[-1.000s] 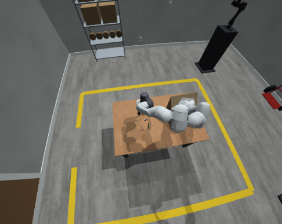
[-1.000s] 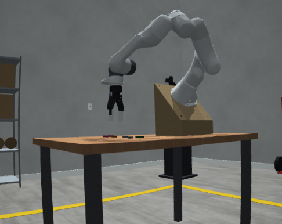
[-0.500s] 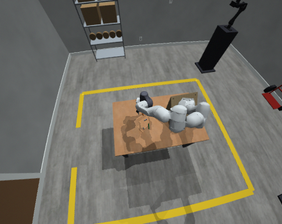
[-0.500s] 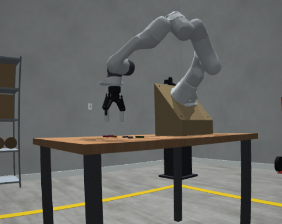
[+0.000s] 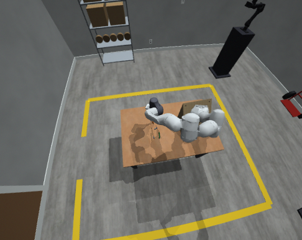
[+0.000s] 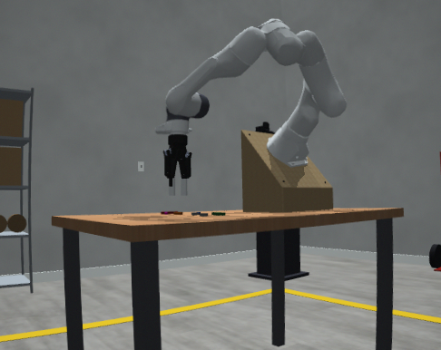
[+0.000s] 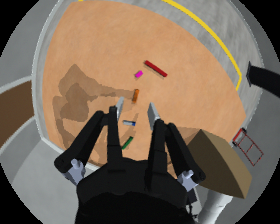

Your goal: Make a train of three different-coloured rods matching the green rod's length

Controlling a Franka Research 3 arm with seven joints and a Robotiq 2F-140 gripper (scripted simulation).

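My hand is 100 mm above the orange rod. Round my hand: magenta rod: 100 mm below, 60 mm to the right, 20 mm ahead; then red rod: 100 mm to the right, 100 mm below, 20 mm behind; then small blue rod: 100 mm below, 90 mm to the left, 30 mm behind.
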